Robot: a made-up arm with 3 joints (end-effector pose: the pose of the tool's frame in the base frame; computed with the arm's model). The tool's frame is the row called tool.
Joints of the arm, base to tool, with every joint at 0 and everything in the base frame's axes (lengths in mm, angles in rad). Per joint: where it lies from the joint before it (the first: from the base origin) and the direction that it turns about. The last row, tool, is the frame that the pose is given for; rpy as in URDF.
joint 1: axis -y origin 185.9 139 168.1
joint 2: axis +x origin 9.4 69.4 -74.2
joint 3: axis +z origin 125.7 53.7 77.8
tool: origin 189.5 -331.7 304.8 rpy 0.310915 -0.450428 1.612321
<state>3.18 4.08 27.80</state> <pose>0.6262 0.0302 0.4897 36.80 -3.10 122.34</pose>
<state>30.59 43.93 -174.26</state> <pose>-0.1199 0.2057 0.5152 53.77 -26.51 -73.46</pose>
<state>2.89 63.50 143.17</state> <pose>0.3435 0.0591 0.6605 23.36 31.73 -116.24</pose>
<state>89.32 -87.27 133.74</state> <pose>0.6642 0.6106 0.4062 -8.67 99.02 88.53</pose>
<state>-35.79 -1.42 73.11</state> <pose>0.7759 0.3565 0.1186 90.98 27.13 146.85</pose>
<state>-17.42 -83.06 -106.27</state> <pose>-0.0376 0.5839 0.2456 -63.73 -13.17 21.56</pose>
